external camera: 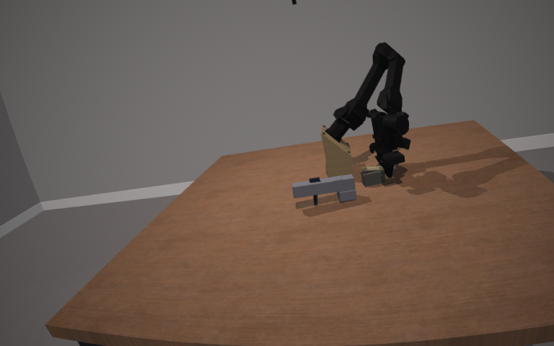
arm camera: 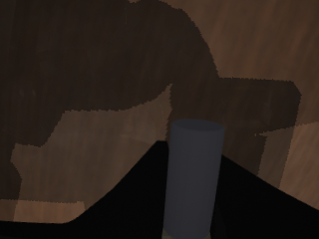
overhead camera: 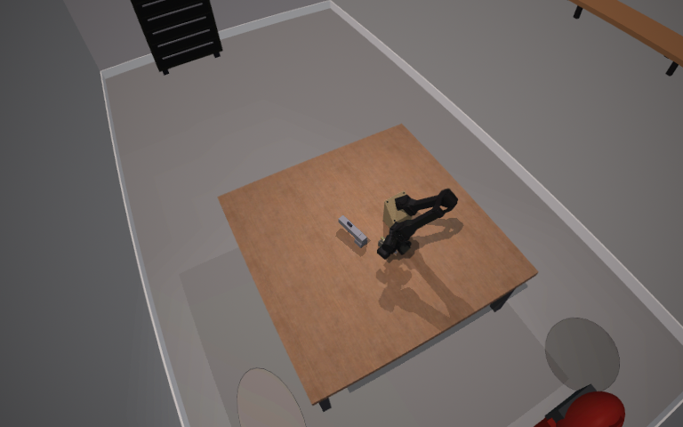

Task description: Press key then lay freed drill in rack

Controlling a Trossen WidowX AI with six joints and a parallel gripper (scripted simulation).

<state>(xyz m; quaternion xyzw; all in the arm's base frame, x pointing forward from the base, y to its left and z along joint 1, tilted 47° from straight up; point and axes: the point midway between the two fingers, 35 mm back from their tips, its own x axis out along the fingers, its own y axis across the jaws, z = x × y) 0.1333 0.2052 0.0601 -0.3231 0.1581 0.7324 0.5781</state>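
Now: the drill 10 mm ahead of my gripper tip, 40 mm to the right of it and 40 mm above it. From my gripper tip the other things lie so: dark olive rack 10 mm ahead, 50 mm to the right, 10 mm above; then dark key 140 mm ahead, 220 mm to the right, 50 mm above; then grey housing block 130 mm ahead, 190 mm to the right, 40 mm above.
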